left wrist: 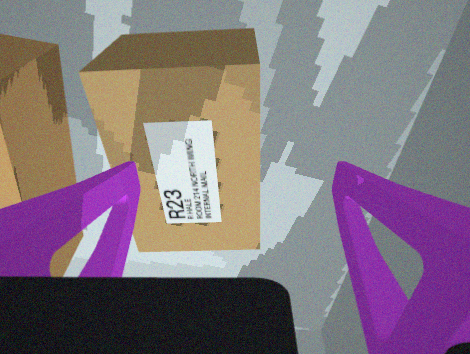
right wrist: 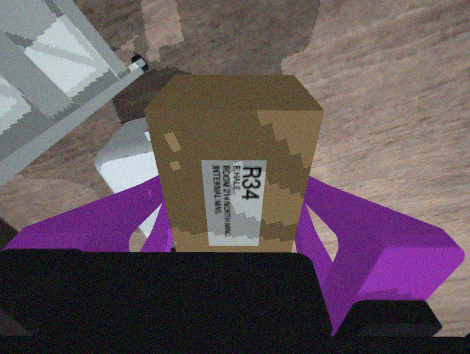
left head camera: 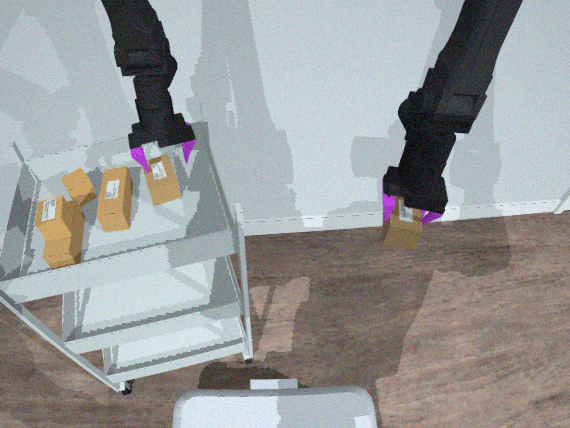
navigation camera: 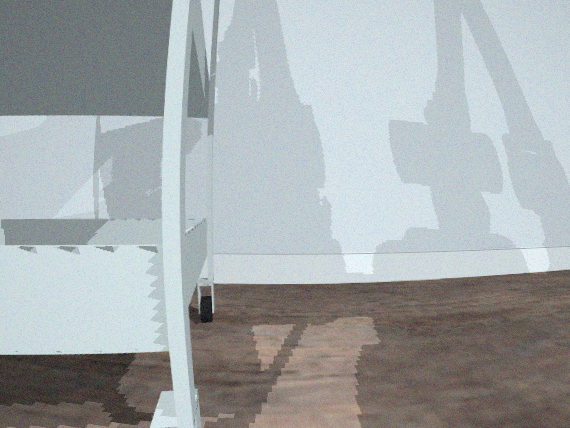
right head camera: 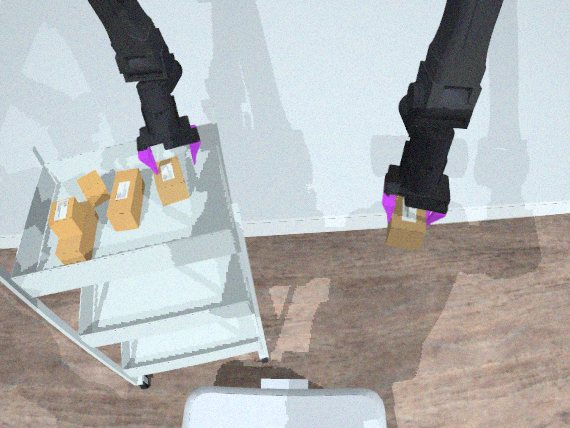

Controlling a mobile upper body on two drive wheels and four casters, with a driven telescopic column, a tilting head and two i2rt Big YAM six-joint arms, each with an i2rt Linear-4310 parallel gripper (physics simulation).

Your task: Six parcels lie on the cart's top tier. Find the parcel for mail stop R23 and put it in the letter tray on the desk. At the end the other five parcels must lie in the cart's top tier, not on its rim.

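Places are measured from the left arm's base along level axes (x right, y ahead, z up), in metres.
Pixels of known places: left gripper, fingertip midpoint: [left wrist: 236, 175] [left head camera: 167, 166] [right head camera: 175, 167]; right gripper, fingertip midpoint: [right wrist: 234, 177] [left head camera: 401, 222] [right head camera: 405, 223].
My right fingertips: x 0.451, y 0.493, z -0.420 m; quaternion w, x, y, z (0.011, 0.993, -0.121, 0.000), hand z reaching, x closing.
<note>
Ahead of a thing's pixels: the offset from my right fingertips to its top centre. "spot": to the spot under its first point.
The R23 parcel {dx -0.467, dy +0.144, dz -0.004 m} [left head camera: 167, 192] [right head camera: 173, 192] [left wrist: 240, 150] lies label up in the top tier of the cart {spot: dx -0.495, dy -0.080, dz -0.014 m} [left head camera: 120, 265] [right head camera: 135, 262]. My left gripper [left head camera: 167, 167] [right head camera: 176, 168] [left wrist: 236, 175] is open above its near-wall end. In the left wrist view the parcel lies nearer the left finger, whose tip overlaps its edge. My right gripper [left head camera: 405, 222] [right head camera: 409, 223] [right wrist: 234, 177] is shut on the R34 parcel {dx +0.001, dy +0.004, dz +0.030 m} [left head camera: 402, 237] [right head camera: 406, 239] [right wrist: 235, 135] and holds it in the air right of the cart. The desk and letter tray do not show.
A labelled parcel {dx -0.553, dy +0.090, dz -0.002 m} [left head camera: 115, 205] [right head camera: 125, 205] [left wrist: 35, 125] lies left of R23. A small-looking parcel {dx -0.649, dy +0.120, dz +0.001 m} [left head camera: 79, 185] [right head camera: 93, 187] and two touching parcels {dx -0.635, dy -0.007, dz +0.048 m} [left head camera: 50, 217] [right head camera: 65, 217] lie farther left in the tier. A white rounded body [left head camera: 225, 410] [right head camera: 235, 410] shows below. A wall stands behind.
</note>
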